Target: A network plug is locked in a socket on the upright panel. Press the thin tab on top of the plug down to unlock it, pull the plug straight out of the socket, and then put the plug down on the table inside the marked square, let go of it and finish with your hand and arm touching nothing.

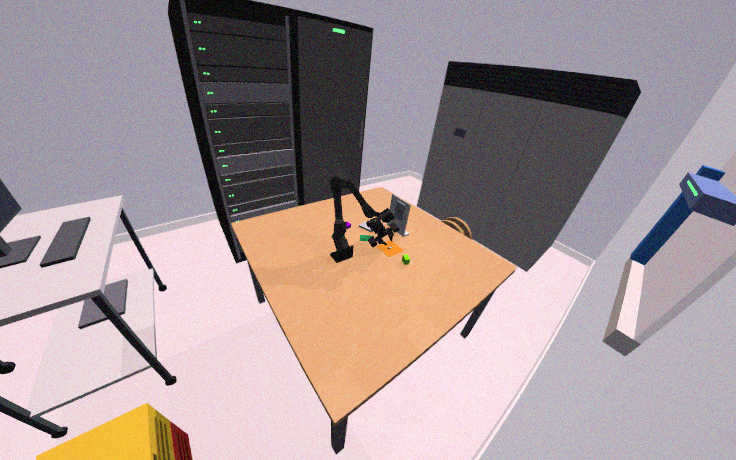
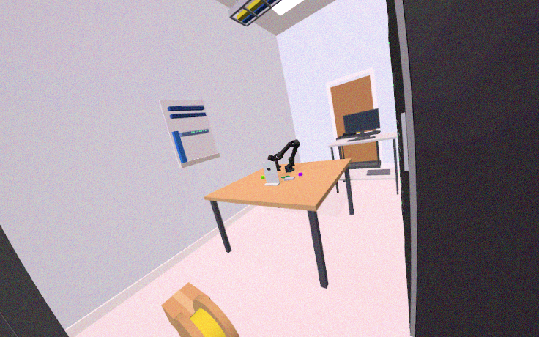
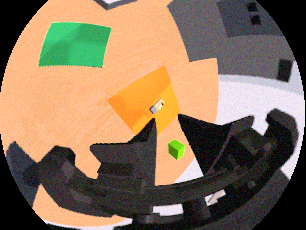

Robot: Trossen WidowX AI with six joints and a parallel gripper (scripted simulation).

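Right now the network plug is 4 cm below my gripper tip and 2 cm ahead of it. Also, from my gripper tip: flat green block: 15 cm to the left, 6 cm behind, 4 cm below; green cube: 14 cm to the right, 3 cm below, 2 cm ahead; orange marked square: 4 cm below, 1 cm ahead.
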